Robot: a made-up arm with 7 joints. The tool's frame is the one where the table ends. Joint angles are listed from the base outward.
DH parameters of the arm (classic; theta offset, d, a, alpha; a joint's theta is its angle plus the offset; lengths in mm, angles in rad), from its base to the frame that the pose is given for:
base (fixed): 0 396.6 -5.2 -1.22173
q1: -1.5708 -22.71 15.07 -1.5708
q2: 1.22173 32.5 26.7 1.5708
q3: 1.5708 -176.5 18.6 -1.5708
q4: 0 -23.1 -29.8 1.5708
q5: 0 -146.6 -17.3 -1.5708
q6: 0 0.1 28.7 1.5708
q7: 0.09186 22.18 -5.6 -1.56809
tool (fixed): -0.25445 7.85 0 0
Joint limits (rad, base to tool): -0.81..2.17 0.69..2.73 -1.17..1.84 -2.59..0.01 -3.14..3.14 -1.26..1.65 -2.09..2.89
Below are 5 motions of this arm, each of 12 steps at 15 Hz.
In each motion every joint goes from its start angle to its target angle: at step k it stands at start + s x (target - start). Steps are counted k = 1, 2, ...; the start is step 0. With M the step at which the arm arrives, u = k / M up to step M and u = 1 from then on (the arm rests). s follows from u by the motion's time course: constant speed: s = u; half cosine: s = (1 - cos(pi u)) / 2; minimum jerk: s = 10 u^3 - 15 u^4 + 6 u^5.
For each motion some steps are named. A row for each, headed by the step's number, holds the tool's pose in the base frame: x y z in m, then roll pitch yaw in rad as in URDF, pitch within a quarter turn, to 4 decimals.
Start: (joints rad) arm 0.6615 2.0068 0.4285 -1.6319 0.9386 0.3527 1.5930
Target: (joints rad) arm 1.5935 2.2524 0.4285 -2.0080 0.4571 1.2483 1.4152
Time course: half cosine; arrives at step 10
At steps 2, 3, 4, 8, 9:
2: 0.1657 0.1737 0.3721 -2.4079 -1.1367 1.4111
3: 0.1618 0.1715 0.3546 -1.9198 -1.1752 0.9945
4: 0.1538 0.1687 0.3319 -1.3416 -1.1100 0.4910
8: 0.0852 0.1547 0.2502 -0.5223 -0.3961 -0.1931
9: 0.0728 0.1522 0.2425 -0.4900 -0.3013 -0.2290

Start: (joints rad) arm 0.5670 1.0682 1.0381 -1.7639 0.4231 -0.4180 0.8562
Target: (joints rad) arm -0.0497 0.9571 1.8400 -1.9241 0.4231 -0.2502 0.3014
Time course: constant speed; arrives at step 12
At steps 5, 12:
5: 0.0568 0.1931 0.3798 1.4311 -0.0321 -2.7079
12: 0.0108 0.1772 0.4025 1.9015 0.4649 -2.1201

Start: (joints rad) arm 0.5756 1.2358 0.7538 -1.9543 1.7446 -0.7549 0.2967
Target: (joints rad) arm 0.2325 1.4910 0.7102 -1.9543 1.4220 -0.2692 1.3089
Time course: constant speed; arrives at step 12
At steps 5, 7, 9, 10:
5: 0.1234 0.1611 0.3461 2.0995 -0.1442 2.1908
7: 0.1311 0.1574 0.3611 2.1397 -0.1611 2.0335
9: 0.1375 0.1529 0.3765 2.1934 -0.1737 1.8901
10: 0.1402 0.1504 0.3843 2.2244 -0.1772 1.8241

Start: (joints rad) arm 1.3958 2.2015 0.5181 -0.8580 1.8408 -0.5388 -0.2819
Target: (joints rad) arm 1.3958 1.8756 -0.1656 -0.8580 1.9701 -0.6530 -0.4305
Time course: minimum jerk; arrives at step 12
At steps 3, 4, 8, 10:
3: 0.0778 0.2744 0.3819 0.2482 -0.6267 -1.4036
4: 0.0619 0.2780 0.3799 0.2009 -0.5968 -1.3197
8: -0.0269 0.2812 0.3724 -0.0261 -0.4072 -0.9114
10: -0.0530 0.2768 0.3713 -0.0864 -0.3428 -0.8043

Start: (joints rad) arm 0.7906 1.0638 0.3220 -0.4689 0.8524 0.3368 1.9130
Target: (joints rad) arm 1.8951 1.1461 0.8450 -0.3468 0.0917 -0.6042 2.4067
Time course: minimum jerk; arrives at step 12
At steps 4, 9, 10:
4: -0.1456 0.2180 0.2654 -2.8630 -0.8353 -2.7384
9: -0.2295 0.1655 0.4247 2.7576 -1.2555 -2.5631
10: -0.2303 0.1594 0.4427 2.7526 -1.3153 -2.5837

